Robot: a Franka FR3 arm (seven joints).
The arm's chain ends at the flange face. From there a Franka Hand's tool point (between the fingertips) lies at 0.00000 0.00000 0.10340 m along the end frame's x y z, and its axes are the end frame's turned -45 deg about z.
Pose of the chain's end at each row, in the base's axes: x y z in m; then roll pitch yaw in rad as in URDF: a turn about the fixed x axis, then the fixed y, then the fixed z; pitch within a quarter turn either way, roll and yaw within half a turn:
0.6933 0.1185 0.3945 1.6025 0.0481 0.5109
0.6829 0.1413 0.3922 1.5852 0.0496 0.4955
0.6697 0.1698 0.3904 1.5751 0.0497 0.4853
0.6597 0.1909 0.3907 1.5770 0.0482 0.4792
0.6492 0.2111 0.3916 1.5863 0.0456 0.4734
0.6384 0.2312 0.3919 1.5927 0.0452 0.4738
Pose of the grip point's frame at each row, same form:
0.7437 0.0283 0.3912 1.6179 0.8330 0.5442
0.7320 0.0503 0.3907 1.5922 0.8349 0.5107
0.7179 0.0783 0.3900 1.5772 0.8351 0.4898
0.7073 0.0991 0.3901 1.5800 0.8336 0.4857
0.6963 0.1190 0.3900 1.5938 0.8309 0.4897
0.6855 0.1392 0.3896 1.6032 0.8303 0.4968

